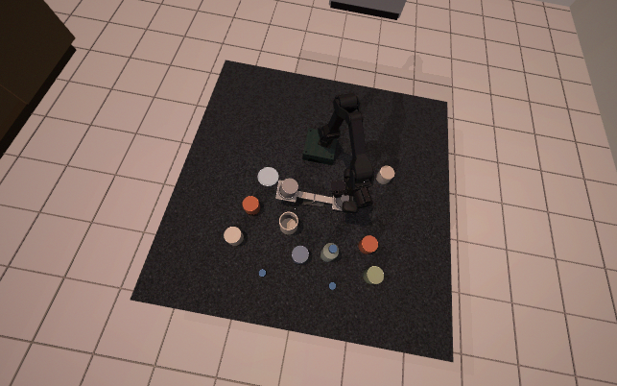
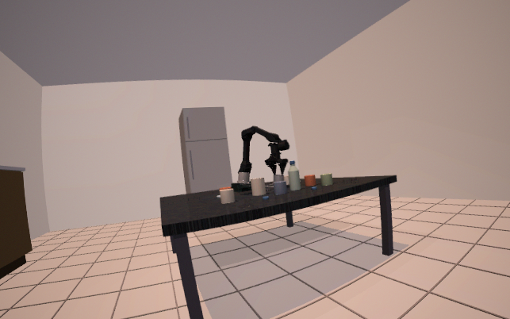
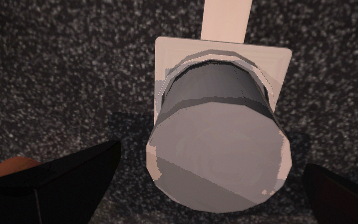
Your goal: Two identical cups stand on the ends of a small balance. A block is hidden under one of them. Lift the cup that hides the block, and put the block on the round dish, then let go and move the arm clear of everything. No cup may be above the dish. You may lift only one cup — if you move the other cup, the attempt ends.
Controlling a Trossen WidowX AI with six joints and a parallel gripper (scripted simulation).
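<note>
The pale green block is 1 cm to the right of my gripper tip and 5 cm below it. The rest, counted from my gripper tip: grey cup: 1 cm behind, 2 cm to the left, 3 cm below; balance: 3 cm ahead, 14 cm to the right, 7 cm below; bottle: 25 cm ahead, 2 cm above.
</note>
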